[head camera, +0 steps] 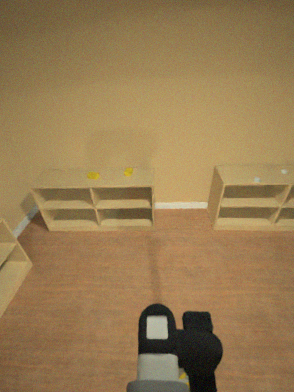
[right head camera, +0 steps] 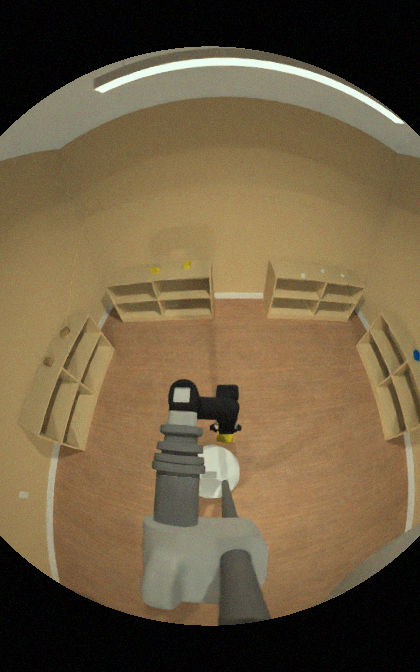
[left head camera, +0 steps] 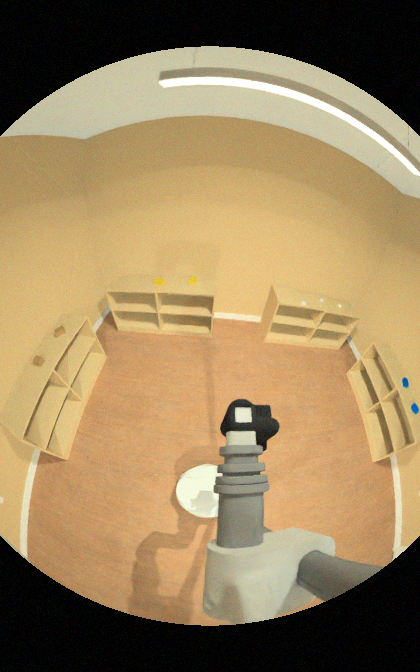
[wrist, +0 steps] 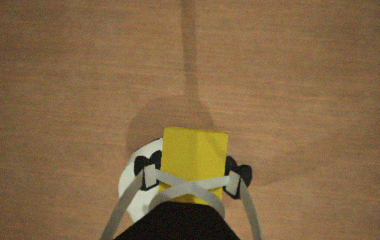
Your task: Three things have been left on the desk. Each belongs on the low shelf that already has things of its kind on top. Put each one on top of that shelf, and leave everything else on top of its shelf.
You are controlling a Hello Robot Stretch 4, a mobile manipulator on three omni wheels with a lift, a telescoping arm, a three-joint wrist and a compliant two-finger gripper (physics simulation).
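Places are measured from the robot's base along level axes (x left, y back, z up), in metres.
Where they show: gripper, fingertip midpoint: (wrist: 192, 166).
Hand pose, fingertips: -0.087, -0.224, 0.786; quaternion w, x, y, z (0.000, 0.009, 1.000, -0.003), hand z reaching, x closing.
After its pixels a point has its place, as x, y, z.
My gripper (wrist: 192, 166) @(-0.087, -0.224, 0.786) (right head camera: 225, 429) is shut on a yellow block (wrist: 195, 152) @(-0.090, -0.245, 0.821) (right head camera: 225, 437), its fingertips at the block's two sides, high above the floor. The low shelf (head camera: 122, 185) @(0.316, -1.620, 0.577) (left head camera: 185, 293) (right head camera: 182, 281) at the back left has two yellow things on top, one on the left (head camera: 93, 175) @(0.620, -1.746, 0.623) (left head camera: 159, 281) (right head camera: 155, 270) and one on the right (head camera: 128, 171) @(0.274, -1.806, 0.627) (left head camera: 193, 280) (right head camera: 187, 264). In the head camera the gripper's fingers are hidden behind the wrist. The desk does not show in these views.
A shelf (head camera: 218, 197) @(-0.631, -1.671, 0.381) (left head camera: 268, 320) at the back right bears small white things. A shelf (left head camera: 65, 385) (right head camera: 75, 382) on the left bears two brown blocks. A shelf (left head camera: 382, 400) on the right bears blue things. The round white base (left head camera: 192, 492) (right head camera: 227, 472) is below the arm.
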